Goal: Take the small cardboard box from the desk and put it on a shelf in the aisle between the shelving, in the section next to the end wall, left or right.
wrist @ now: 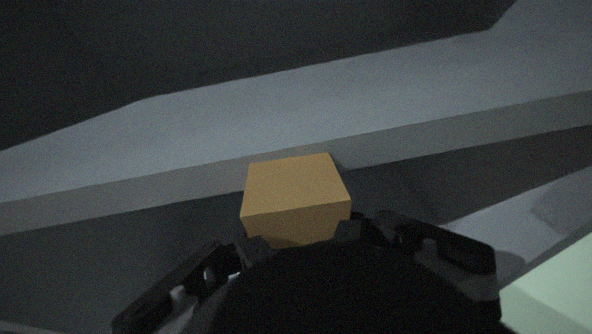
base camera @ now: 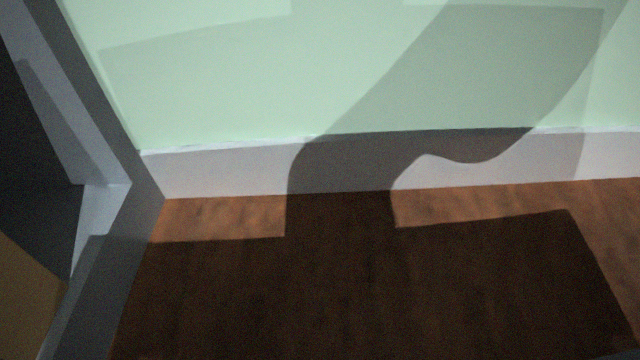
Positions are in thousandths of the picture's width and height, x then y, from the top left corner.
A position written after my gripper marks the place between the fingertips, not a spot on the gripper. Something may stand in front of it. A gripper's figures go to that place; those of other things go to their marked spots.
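Labels:
There is a small cardboard box (wrist: 503, 603), and it sits 0.10 m from the lens. My own gripper (wrist: 504, 660) is 0.17 m from the lens.

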